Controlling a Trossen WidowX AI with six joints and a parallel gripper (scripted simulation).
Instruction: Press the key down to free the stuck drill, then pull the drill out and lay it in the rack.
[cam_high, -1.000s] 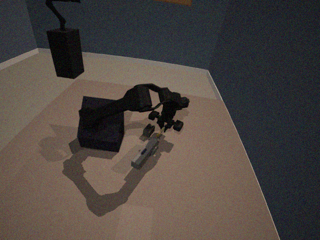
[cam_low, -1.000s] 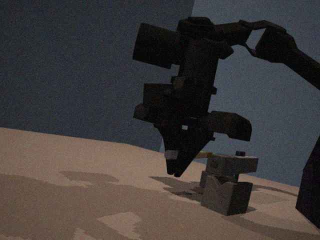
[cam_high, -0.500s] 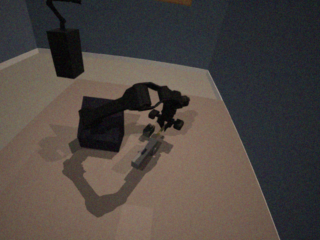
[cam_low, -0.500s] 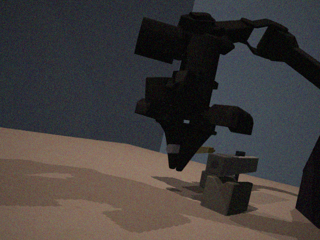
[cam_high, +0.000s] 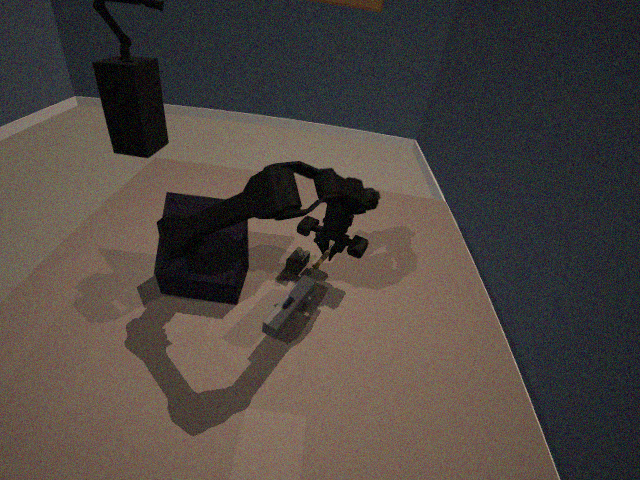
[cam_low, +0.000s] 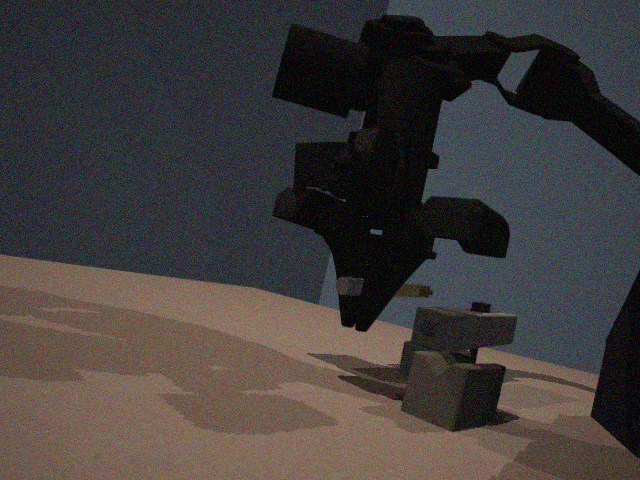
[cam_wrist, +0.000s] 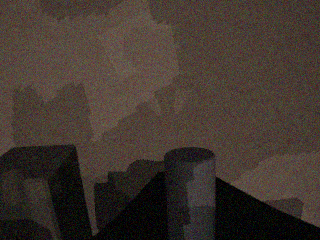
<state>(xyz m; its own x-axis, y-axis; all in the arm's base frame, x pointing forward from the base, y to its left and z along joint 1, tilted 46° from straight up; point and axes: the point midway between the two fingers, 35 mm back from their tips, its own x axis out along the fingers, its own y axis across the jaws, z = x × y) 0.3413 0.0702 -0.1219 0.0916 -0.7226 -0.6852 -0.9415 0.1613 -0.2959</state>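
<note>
Right now the drill is 1 cm behind my gripper tip, 4 cm to the right of it and 4 cm above it. From my gripper tip the other things lie so: rack: 8 cm behind, 1 cm to the right, 2 cm below; then dark key: 7 cm behind, 21 cm to the right, 1 cm above; then grey housing block: 7 cm behind, 19 cm to the right, 1 cm above.
</note>
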